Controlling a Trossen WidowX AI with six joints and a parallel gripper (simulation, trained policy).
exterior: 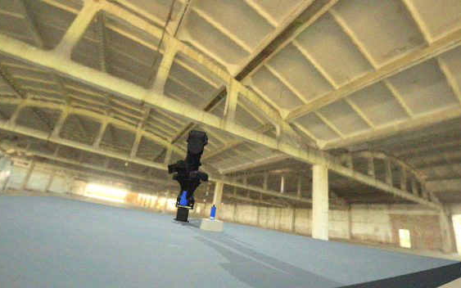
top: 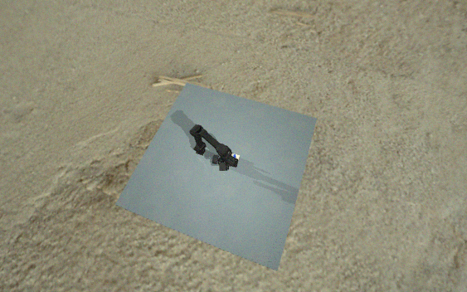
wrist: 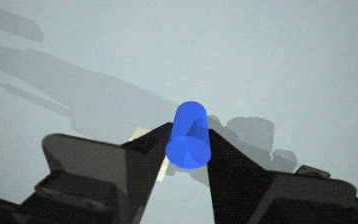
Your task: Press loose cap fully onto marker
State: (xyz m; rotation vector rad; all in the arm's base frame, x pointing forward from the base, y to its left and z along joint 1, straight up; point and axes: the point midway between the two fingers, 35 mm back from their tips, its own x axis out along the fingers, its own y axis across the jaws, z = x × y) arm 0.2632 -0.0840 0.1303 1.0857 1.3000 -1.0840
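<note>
Now: gripper tip 11 cm to the right of the blue marker, 3 cm short of it and 3 cm above it. The rest, counted from my gripper tip: blue cap: right at my gripper tip; then holder block: 11 cm to the left, 8 cm below, 3 cm ahead.
</note>
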